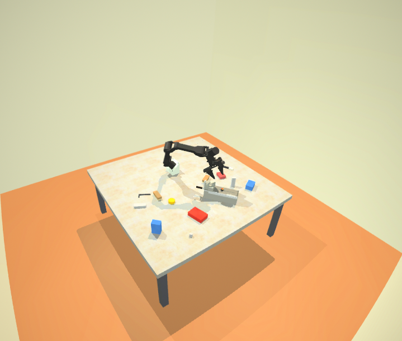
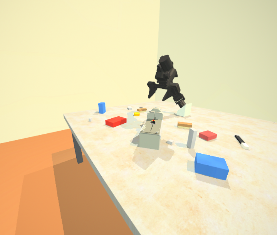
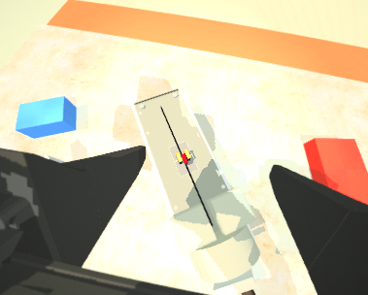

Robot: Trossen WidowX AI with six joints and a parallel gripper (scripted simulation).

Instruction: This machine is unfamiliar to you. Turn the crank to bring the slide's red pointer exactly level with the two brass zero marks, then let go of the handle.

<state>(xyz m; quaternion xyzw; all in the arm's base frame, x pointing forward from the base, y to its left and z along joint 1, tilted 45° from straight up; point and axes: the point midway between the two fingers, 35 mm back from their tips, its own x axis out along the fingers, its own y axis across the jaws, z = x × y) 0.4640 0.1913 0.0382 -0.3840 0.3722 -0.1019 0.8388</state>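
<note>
My gripper tip is 120 mm above the crank, 100 mm past it and 80 mm to the left of it. From my gripper tip the other things lie so: brown crank handle (130 mm below, 110 mm behind, 90 mm to the right); then red pointer (110 mm below, 30 mm ahead, 20 mm to the left); then small red block (220 mm to the left, 200 mm behind, 180 mm below).
</note>
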